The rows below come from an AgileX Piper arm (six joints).
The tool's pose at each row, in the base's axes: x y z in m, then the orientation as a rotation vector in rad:
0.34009 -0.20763 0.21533 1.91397 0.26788 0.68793
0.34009 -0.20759 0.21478 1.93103 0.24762 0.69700
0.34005 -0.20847 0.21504 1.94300 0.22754 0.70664
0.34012 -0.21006 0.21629 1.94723 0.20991 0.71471
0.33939 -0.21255 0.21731 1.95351 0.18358 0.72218
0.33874 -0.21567 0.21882 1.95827 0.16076 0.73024
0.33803 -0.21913 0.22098 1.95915 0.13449 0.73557
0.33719 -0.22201 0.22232 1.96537 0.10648 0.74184
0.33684 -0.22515 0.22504 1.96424 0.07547 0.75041
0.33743 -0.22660 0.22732 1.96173 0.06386 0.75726
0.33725 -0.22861 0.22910 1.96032 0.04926 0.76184
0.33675 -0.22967 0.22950 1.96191 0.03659 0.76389
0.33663 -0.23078 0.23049 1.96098 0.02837 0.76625
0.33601 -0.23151 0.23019 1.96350 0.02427 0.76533
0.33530 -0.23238 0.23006 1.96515 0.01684 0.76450
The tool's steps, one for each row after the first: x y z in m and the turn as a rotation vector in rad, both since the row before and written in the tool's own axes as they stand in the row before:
-0.00017 -0.00051 0.00013 0.01041 -0.00556 0.02206
-0.00034 0.00064 0.00057 0.00596 -0.00414 0.02083
-0.00019 0.00183 0.00085 -0.00050 -0.00273 0.01644
-0.00129 0.00218 0.00116 -0.00113 -0.00719 0.02233
-0.00123 0.00292 0.00154 -0.00123 -0.00498 0.01998
-0.00108 0.00367 0.00157 -0.00603 -0.00746 0.02000
-0.00123 0.00274 0.00134 -0.00123 -0.00866 0.02291
-0.00023 0.00393 0.00138 -0.00826 -0.00665 0.02437
0.00103 0.00246 0.00073 -0.00432 0.00047 0.01045
0.00000 0.00253 0.00093 -0.00447 -0.00255 0.01159
-0.00057 0.00100 0.00045 -0.00159 -0.00420 0.00975
0.00002 0.00140 0.00051 -0.00262 -0.00154 0.00641
-0.00089 0.00031 0.00035 0.00105 -0.00293 0.00281
-0.00092 0.00055 0.00036 -0.00061 -0.00401 0.00489

